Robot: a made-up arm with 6 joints. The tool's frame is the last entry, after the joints.
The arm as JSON. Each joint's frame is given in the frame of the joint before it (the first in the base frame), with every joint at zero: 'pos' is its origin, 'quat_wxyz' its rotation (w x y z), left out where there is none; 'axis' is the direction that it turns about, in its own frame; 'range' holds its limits. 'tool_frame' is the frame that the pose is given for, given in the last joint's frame.
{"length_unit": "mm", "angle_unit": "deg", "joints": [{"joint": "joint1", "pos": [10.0, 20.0, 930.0], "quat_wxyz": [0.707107, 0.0, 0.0, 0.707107], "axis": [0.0, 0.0, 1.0], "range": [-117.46, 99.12]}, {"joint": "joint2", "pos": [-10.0, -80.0, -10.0], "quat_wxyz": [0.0, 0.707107, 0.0, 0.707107], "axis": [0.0, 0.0, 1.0], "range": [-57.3, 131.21]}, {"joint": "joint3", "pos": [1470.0, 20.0, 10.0], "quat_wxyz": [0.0, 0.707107, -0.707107, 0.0], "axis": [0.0, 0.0, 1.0], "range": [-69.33, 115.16]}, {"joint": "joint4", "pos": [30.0, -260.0, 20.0], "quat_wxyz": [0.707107, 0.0, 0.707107, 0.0], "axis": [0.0, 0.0, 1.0], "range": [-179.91, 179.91]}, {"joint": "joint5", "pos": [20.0, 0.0, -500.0], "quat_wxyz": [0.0, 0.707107, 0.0, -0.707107], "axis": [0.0, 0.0, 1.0], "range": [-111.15, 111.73]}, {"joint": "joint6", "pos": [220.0, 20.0, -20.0], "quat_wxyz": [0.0, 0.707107, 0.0, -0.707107], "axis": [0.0, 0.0, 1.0], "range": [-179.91, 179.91]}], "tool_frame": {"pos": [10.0, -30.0, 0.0], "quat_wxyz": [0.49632, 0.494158, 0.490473, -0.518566]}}
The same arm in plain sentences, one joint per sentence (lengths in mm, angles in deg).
The arm has six revolute joints in a row. What follows holds with every joint at zero, and every direction is one of the base frame's. The first joint is mounted 10 mm along +x and 20 mm along +y and 930 mm along +z from the base frame's origin and turns about +z, from -117.46 to 99.12 deg. The second joint is mounted 80 mm along +x and 10 mm along -y and 10 mm along -z from the first joint and turns about +y, from -57.3 to 131.21 deg. The third joint is mounted 20 mm along +x and 10 mm along +y and 1470 mm along +z from the second joint and turns about -y, from -69.33 to 115.16 deg. The fourth joint is mounted 30 mm along -x and 20 mm along -y and 260 mm along +z from the third joint and turns about -x, from -179.91 to 179.91 deg. The fifth joint is mounted 500 mm along +x and 20 mm along +y from the fourth joint and turns about -y, from -111.15 to 111.73 deg. The sixth joint is mounted 220 mm along +x and 20 mm along +y and 20 mm along +z from the fifth joint and turns about -x, from -179.91 to 179.91 deg. The tool frame, which is the frame that the pose is given for, is mounted 10 mm along +y and 30 mm along +z from the sixth joint; its axes are the base frame's turned by roll 1.5, pitch -1.72 and yaw -1.09 deg (as in URDF: about the fixed x, then y, then z).
